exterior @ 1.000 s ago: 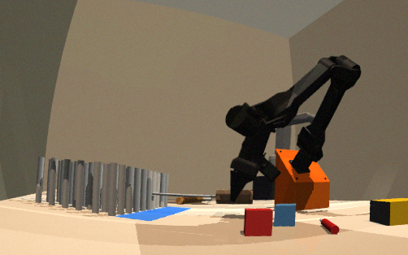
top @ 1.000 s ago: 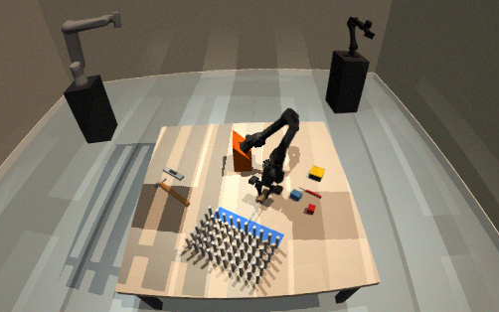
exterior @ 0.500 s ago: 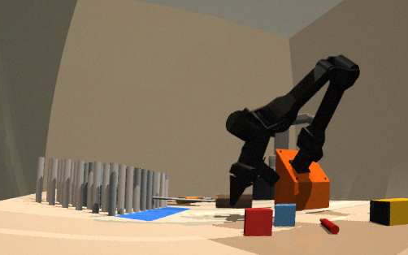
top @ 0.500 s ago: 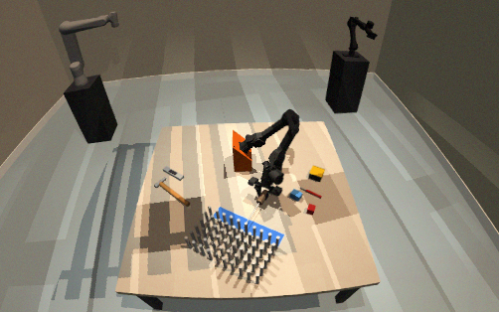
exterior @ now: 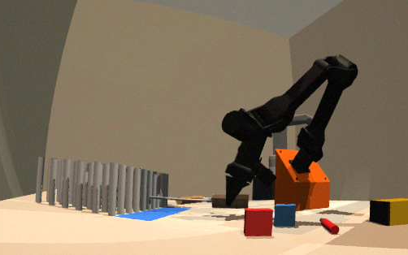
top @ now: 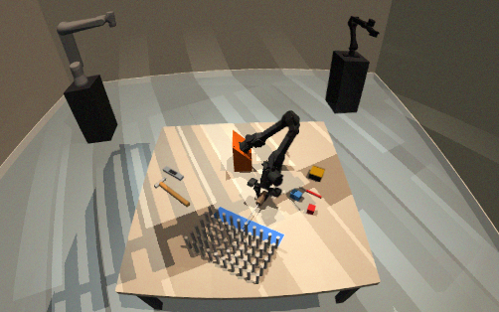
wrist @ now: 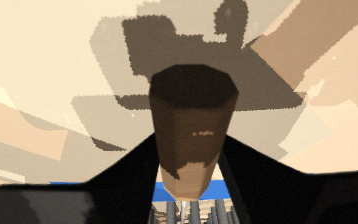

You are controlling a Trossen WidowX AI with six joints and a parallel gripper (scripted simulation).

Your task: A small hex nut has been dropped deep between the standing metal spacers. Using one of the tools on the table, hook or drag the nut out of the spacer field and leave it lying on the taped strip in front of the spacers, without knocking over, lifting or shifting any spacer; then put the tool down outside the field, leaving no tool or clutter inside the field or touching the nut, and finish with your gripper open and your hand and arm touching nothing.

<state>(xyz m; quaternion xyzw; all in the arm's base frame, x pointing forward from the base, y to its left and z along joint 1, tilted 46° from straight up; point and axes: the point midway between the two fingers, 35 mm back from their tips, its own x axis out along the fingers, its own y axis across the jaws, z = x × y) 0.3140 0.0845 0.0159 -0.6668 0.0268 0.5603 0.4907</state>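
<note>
The blue taped strip lies 14 cm ahead of my gripper tip, 10 cm to the right of it and 3 cm below it. The rest, counted from my gripper tip: red cube 11 cm ahead, 26 cm to the left, 1 cm below; then red screwdriver 4 cm behind, 28 cm to the left, 2 cm below; then blue cube 1 cm behind, 20 cm to the left, 1 cm below.
</note>
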